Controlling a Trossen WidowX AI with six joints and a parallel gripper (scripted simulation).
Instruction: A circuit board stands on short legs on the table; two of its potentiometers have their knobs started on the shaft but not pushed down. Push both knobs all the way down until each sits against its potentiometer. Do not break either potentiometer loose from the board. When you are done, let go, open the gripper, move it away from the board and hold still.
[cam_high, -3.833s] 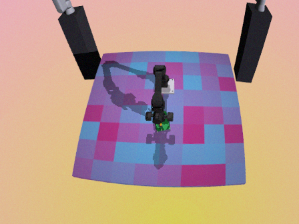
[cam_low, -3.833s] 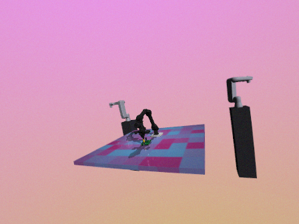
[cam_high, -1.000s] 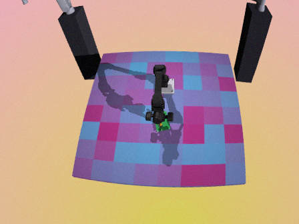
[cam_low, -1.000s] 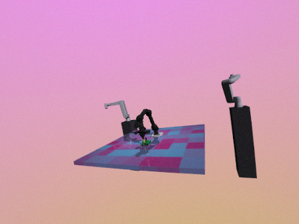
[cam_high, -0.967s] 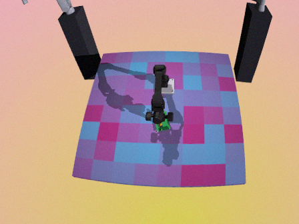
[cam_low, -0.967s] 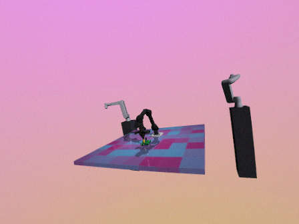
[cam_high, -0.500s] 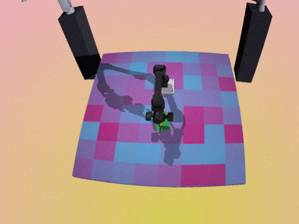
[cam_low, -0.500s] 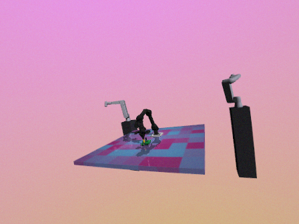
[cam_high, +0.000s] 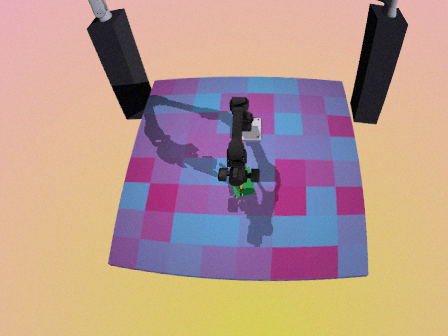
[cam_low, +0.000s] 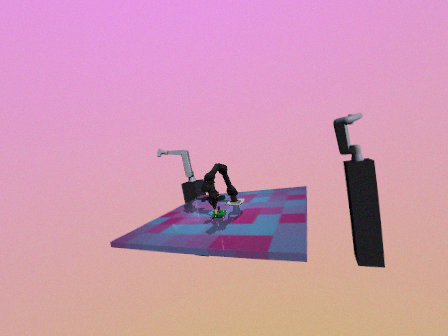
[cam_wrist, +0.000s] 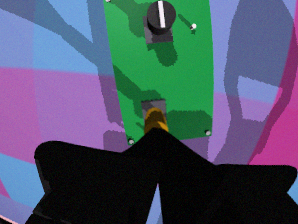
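Now: the orange knob 2 cm below my gripper tip. From my gripper tip the other things lie so: black knob (8 cm behind, 1 cm to the right, 1 cm below).
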